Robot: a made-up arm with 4 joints.
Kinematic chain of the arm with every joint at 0, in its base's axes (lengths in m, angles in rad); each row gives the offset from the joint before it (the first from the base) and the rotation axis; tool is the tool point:
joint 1: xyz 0 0 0.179 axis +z
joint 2: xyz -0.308 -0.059 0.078 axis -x
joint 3: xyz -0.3 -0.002 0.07 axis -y
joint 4: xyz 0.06 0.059 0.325 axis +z
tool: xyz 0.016 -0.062 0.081
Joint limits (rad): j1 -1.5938..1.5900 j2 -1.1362..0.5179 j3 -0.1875..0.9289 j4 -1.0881..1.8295
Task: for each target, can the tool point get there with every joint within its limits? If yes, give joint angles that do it. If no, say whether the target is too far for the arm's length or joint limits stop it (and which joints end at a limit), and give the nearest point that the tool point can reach.
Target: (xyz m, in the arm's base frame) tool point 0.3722 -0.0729 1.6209
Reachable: no: too far | nearest point 0.1723 -0.4463 0.7149 | short by 1.000 m
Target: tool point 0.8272 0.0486 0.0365
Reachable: no: joint limits stop it (at a limit: joint 1, joint 2, joint 3) | nearest point 0.4725 -0.4248 0.4531 | short by 0.723 m
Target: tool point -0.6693 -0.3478 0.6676
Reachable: yes | joints 0.0797 -0.5055 0.3831 -0.0956
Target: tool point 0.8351 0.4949 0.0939
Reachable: no: joint limits stop it (at a limit: joint 1, joint 2, joint 4) | nearest point 0.2555 0.4396 0.6126 | short by 0.780 m
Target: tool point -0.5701 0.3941 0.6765
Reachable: yes | joints -1.0907 -0.6512 0.3050 1.1107
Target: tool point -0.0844 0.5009 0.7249
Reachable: yes | joints -1.2598 0.1249 0.0410 1.5648
